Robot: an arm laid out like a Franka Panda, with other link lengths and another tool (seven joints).
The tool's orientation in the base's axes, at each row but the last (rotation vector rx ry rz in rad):
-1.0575, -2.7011, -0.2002
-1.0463, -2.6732, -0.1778
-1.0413, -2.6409, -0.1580
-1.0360, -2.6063, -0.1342
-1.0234, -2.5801, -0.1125
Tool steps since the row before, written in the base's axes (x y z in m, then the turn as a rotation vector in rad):
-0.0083, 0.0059, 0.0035, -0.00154, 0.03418, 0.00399
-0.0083, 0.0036, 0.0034, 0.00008, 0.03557, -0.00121
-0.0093, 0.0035, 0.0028, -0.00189, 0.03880, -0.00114
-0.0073, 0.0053, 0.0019, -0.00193, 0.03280, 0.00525
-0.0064, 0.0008, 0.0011, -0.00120, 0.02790, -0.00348
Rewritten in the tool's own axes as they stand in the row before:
0.0107, -0.0012, -0.0008, 0.02439, 0.02406, 0.00361
0.0092, -0.0030, -0.0008, 0.02265, 0.02609, 0.00855
0.0096, -0.0038, 0.0002, 0.02614, 0.02711, 0.00962
0.0091, -0.0012, 0.0013, 0.02442, 0.02247, 0.00238
0.0052, -0.0038, 0.0011, 0.01762, 0.01988, 0.00929

